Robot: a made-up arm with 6 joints.
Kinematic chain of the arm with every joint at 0, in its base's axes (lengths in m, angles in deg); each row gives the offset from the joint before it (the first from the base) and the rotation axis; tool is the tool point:
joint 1: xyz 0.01 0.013 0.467 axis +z
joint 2: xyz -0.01 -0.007 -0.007 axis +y
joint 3: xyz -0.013 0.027 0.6 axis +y
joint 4: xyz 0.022 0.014 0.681 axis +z
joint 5: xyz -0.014 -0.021 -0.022 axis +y
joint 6: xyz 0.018 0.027 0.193 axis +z
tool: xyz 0.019 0.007 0
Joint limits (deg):
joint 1: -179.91..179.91
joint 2: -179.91..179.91
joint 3: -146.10..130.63
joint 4: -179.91..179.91
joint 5: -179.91..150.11
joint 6: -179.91..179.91
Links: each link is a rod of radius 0.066 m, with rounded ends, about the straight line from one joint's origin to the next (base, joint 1, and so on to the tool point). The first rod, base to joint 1, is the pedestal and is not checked.
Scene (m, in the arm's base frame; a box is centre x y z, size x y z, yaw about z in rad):
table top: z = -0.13
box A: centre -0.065 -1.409 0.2 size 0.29 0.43 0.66 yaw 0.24
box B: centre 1 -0.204 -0.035 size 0.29 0.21 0.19 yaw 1.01
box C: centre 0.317 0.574 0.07 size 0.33 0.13 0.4 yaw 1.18
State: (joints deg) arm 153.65 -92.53 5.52 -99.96 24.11 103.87
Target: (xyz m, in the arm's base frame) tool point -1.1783 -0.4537 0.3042
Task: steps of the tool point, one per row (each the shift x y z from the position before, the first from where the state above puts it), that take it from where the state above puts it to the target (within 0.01 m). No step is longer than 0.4 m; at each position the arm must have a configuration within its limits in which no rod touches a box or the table.
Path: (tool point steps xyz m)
1: -0.2112 -0.2996 0.1283
2: -0.2894 -0.2154 0.1236
3: -0.3329 -0.1110 0.1150
4: -0.3379 -0.0007 0.1035
5: -0.3054 0.1011 0.0889
6: -0.2525 0.0008 -0.1410
7: -0.2499 0.0739 -0.1478
8: -0.2237 0.1432 -0.1526
9: -0.1774 0.2015 -0.1548
10: -0.1147 0.2423 -0.1550

